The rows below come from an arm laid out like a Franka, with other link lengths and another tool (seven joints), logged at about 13 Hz.
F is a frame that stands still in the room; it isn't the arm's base.
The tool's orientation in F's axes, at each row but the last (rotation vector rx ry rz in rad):
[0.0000, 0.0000, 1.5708]
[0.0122, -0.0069, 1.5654]
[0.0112, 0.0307, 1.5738]
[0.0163, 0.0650, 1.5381]
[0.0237, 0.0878, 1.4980]
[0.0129, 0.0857, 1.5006]
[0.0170, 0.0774, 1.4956]
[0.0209, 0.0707, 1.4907]
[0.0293, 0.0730, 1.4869]
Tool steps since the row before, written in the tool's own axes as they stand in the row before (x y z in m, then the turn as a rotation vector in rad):
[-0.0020, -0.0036, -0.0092, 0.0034, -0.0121, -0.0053]
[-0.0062, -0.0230, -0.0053, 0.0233, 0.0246, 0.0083]
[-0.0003, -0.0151, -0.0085, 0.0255, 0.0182, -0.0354]
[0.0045, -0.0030, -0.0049, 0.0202, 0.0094, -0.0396]
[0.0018, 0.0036, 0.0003, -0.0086, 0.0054, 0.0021]
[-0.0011, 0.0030, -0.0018, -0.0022, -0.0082, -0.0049]
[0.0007, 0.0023, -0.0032, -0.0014, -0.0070, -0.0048]
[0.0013, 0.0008, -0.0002, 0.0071, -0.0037, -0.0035]
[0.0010, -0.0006, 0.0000, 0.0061, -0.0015, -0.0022]
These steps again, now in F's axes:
[0.0036, -0.0020, -0.0092, 0.0121, 0.0034, -0.0053]
[0.0229, -0.0063, -0.0055, -0.0244, 0.0233, 0.0087]
[0.0149, -0.0004, -0.0089, -0.0192, 0.0250, -0.0352]
[0.0029, 0.0042, -0.0052, -0.0108, 0.0193, -0.0397]
[-0.0034, 0.0021, 0.0005, -0.0058, -0.0081, 0.0028]
[-0.0032, -0.0010, -0.0016, 0.0077, -0.0030, -0.0053]
[-0.0024, 0.0008, -0.0031, 0.0066, -0.0021, -0.0051]
[-0.0007, 0.0014, -0.0002, 0.0040, 0.0067, -0.0039]
[0.0007, 0.0009, -0.0001, 0.0018, 0.0059, -0.0025]

